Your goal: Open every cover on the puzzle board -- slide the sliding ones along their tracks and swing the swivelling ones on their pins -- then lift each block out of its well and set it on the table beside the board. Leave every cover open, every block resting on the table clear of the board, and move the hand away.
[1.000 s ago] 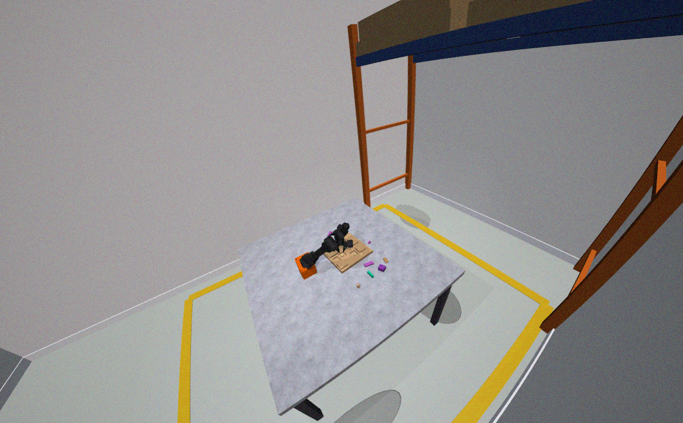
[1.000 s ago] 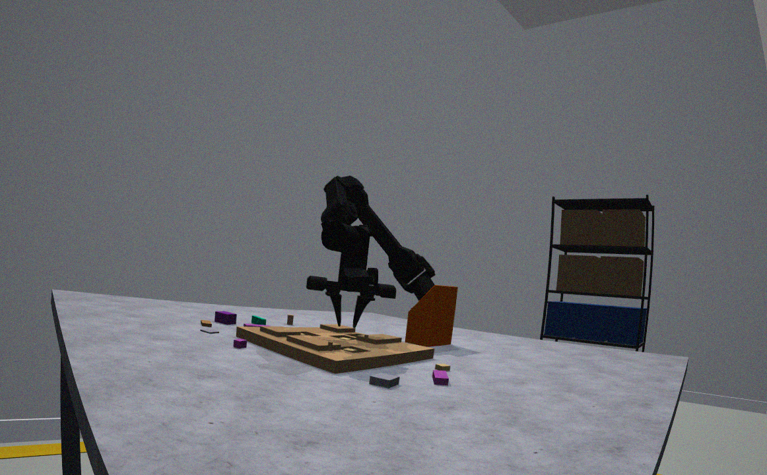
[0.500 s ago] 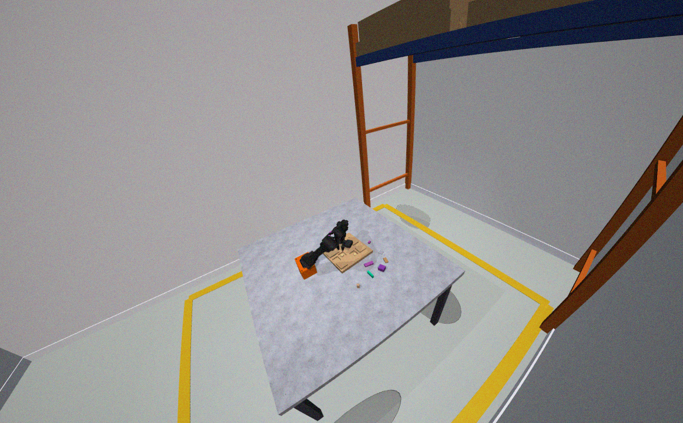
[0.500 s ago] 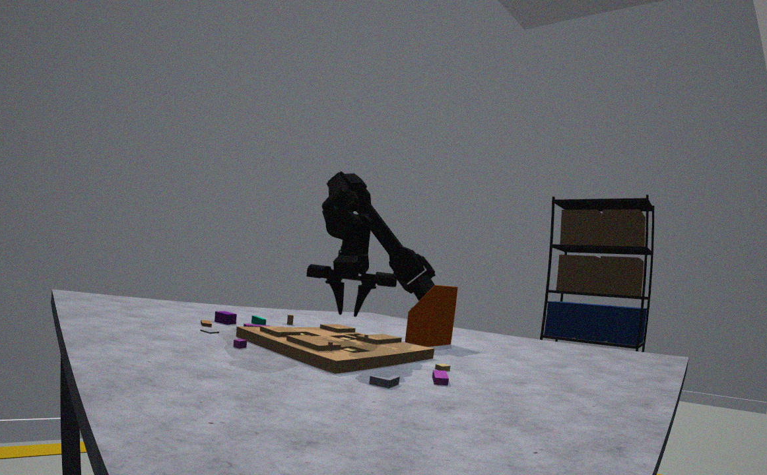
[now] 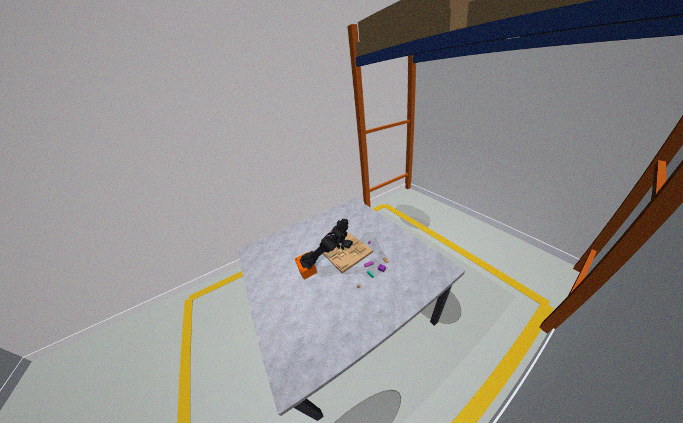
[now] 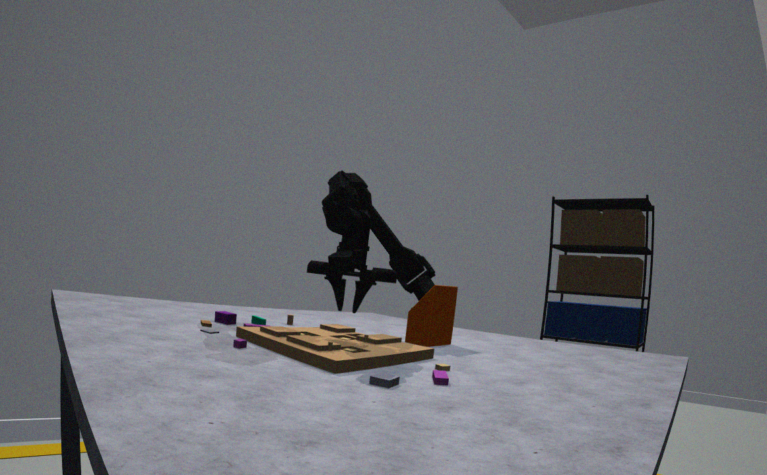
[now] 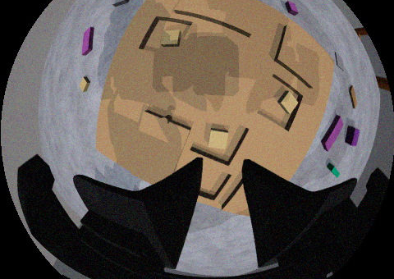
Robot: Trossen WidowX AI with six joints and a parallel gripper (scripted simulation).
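My gripper tip is 6 cm above the tan puzzle board and 4 cm short of it.
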